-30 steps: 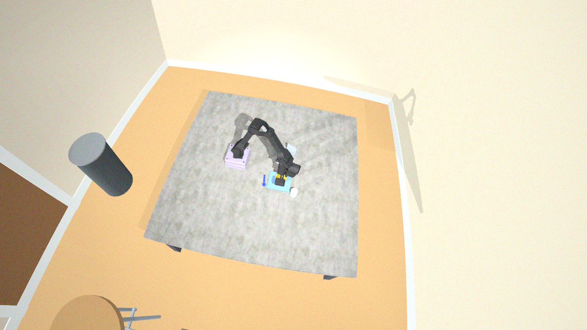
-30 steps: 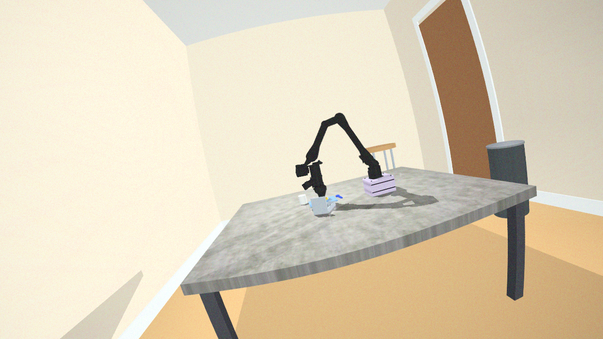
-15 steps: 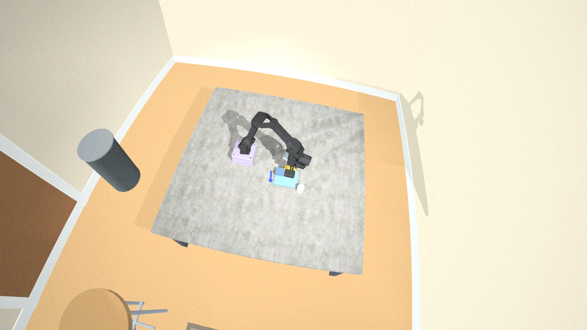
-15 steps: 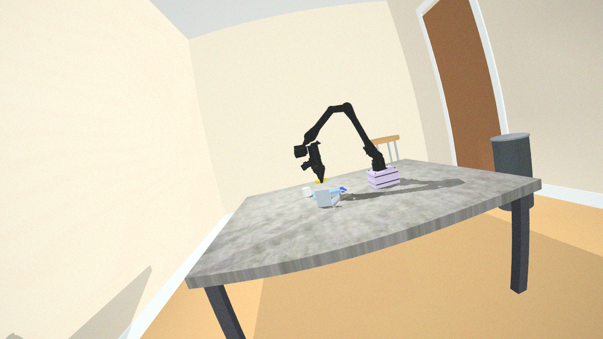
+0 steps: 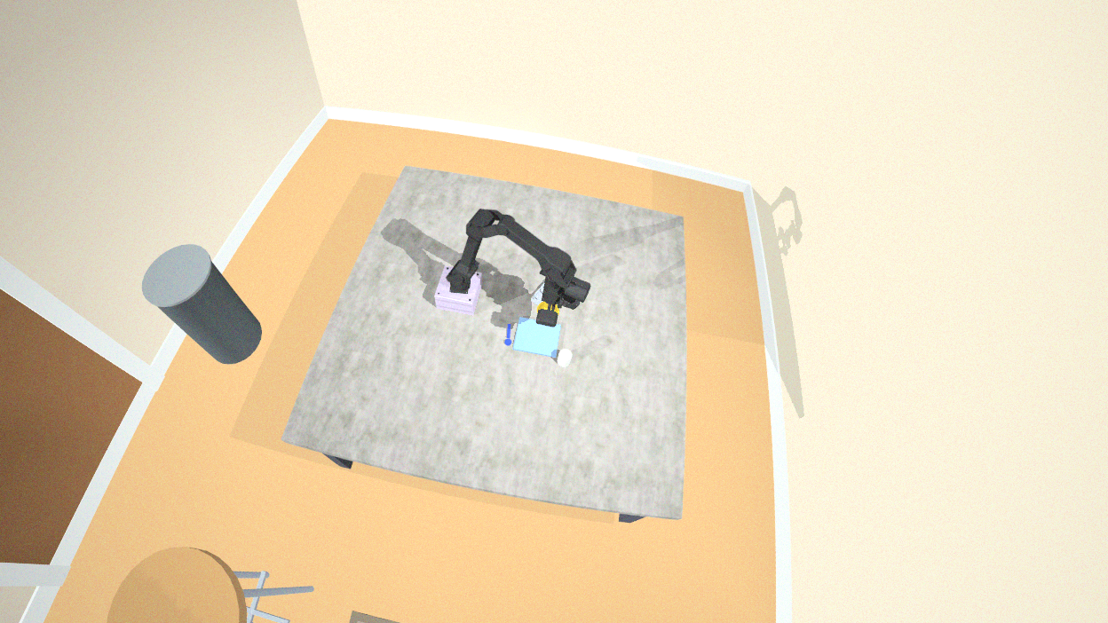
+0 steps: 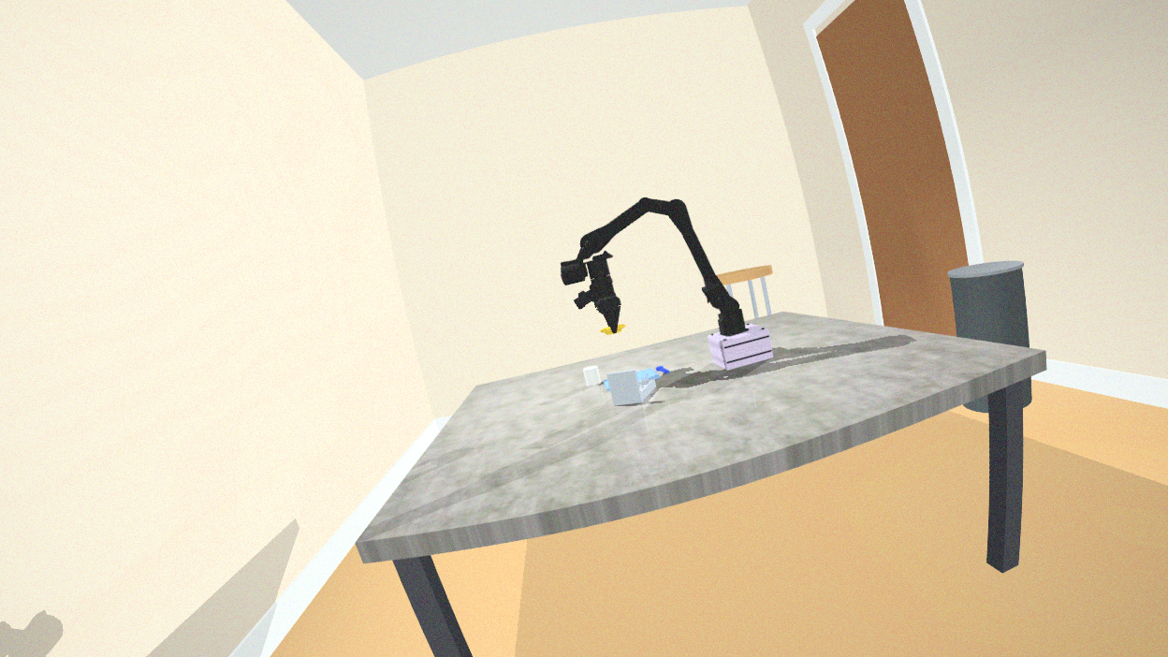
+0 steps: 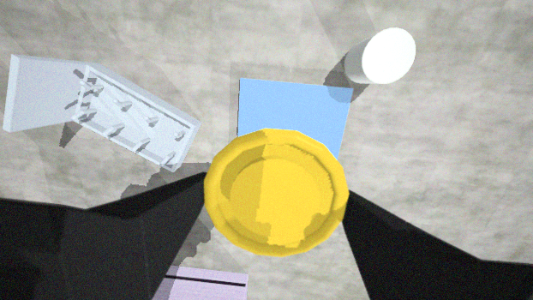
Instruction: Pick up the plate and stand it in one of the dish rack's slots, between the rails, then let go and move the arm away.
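My gripper tip is now 2 cm short of the grey dish rack, 17 cm to the right of it and 13 cm above it. From my gripper tip the other things lie so: yellow plate: 1 cm above; blue utensil: 12 cm behind, 2 cm to the right, 15 cm below; white cup: 7 cm ahead, 10 cm to the right, 12 cm below.
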